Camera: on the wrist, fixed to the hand. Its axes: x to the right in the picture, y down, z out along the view.
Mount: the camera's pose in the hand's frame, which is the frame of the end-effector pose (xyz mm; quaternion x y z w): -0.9 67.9 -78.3 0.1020 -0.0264 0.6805 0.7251
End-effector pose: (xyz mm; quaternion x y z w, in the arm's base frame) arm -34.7 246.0 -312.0 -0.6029 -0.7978 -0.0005 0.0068
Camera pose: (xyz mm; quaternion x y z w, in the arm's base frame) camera 31.7 263.0 -234.2 -0.9794 -0.1684 0.1016 0.0457
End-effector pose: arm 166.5 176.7 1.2 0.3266 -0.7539 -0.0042 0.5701
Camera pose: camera 201.0 259.2 53.5 -0.2182 -0.7844 0.4532 0.3630
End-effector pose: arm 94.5 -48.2 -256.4 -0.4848 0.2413 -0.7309 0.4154
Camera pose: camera 48.8 -87.9 -340.5 -0.1643 0.4194 -0.2591 0.8544
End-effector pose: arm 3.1 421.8 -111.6 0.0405 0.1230 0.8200 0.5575
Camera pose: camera -73.9 385.1 -170.4 -0.1916 -0.1306 -0.9604 0.1547
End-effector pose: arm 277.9 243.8 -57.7 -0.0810 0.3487 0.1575 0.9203
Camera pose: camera 205.5 287.0 -118.0 0.2766 0.2998 0.7071 0.5776
